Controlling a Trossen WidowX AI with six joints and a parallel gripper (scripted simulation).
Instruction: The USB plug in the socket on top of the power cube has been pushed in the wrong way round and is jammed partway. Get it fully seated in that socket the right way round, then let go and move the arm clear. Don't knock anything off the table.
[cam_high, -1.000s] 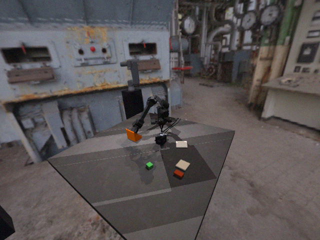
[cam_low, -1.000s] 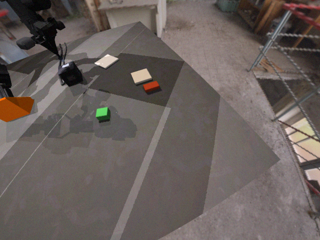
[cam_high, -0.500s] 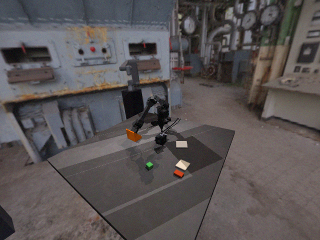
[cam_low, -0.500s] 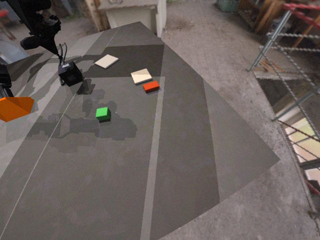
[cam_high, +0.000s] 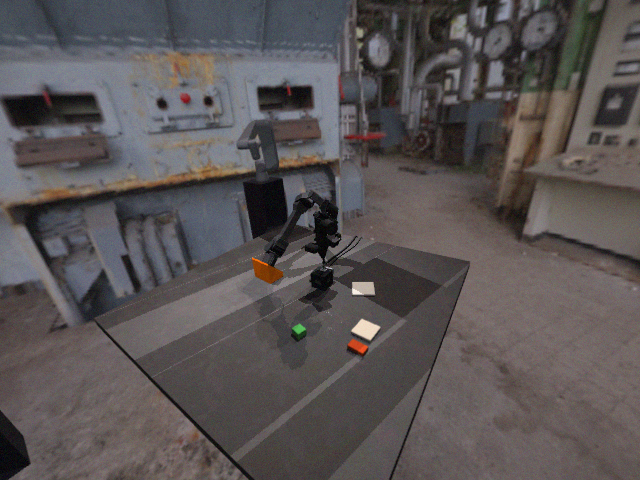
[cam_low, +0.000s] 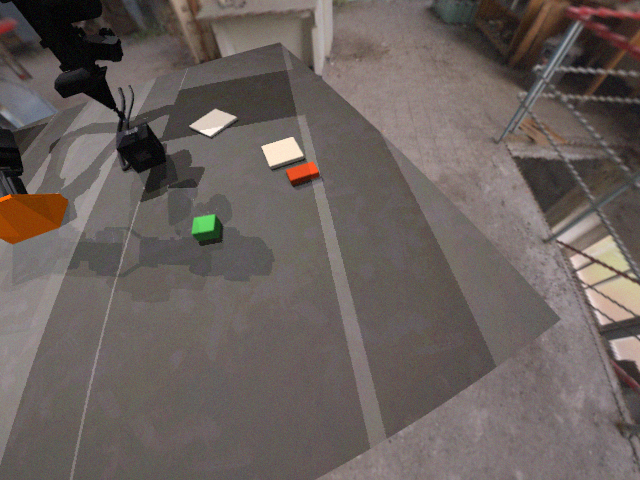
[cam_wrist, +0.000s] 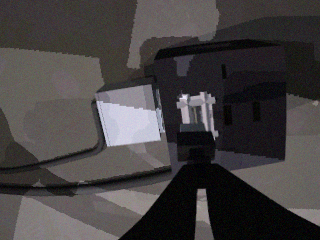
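Right now my gripper tip is 20 mm above the USB plug. From my gripper tip the other things lie so: green cube (330 mm to the right, 120 mm below, 120 mm ahead); then beige tile (320 mm ahead, 180 mm to the right, 130 mm below); then red block (340 mm ahead, 280 mm to the right, 130 mm below).
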